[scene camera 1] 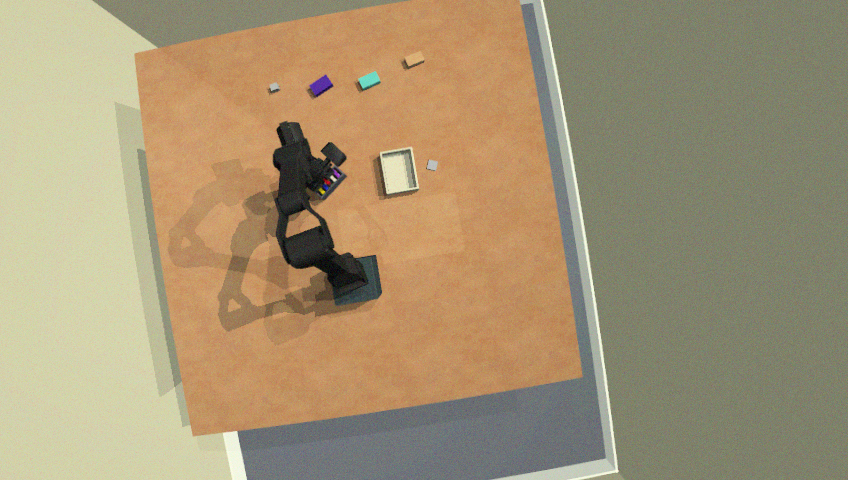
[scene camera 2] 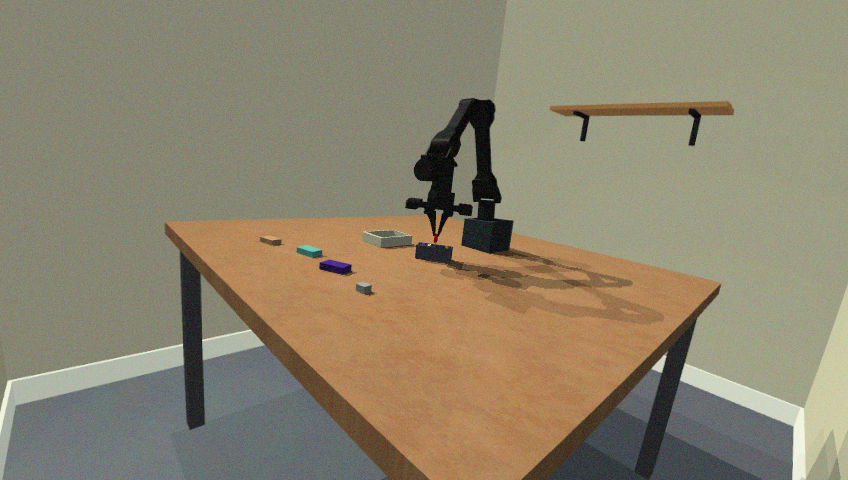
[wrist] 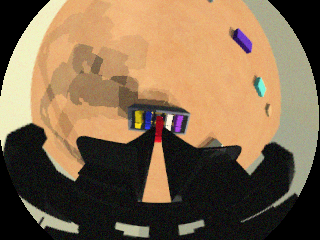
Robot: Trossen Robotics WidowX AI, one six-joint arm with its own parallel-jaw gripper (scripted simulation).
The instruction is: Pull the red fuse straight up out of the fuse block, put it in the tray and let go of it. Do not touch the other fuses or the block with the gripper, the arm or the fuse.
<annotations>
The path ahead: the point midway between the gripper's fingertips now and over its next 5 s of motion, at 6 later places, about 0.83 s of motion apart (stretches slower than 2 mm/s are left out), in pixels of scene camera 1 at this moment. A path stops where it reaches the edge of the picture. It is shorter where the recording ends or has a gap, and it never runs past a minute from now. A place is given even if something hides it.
The gripper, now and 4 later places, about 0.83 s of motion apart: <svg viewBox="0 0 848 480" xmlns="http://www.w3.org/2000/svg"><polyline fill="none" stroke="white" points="324,179 325,176 367,163 397,165 398,168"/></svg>
</annotations>
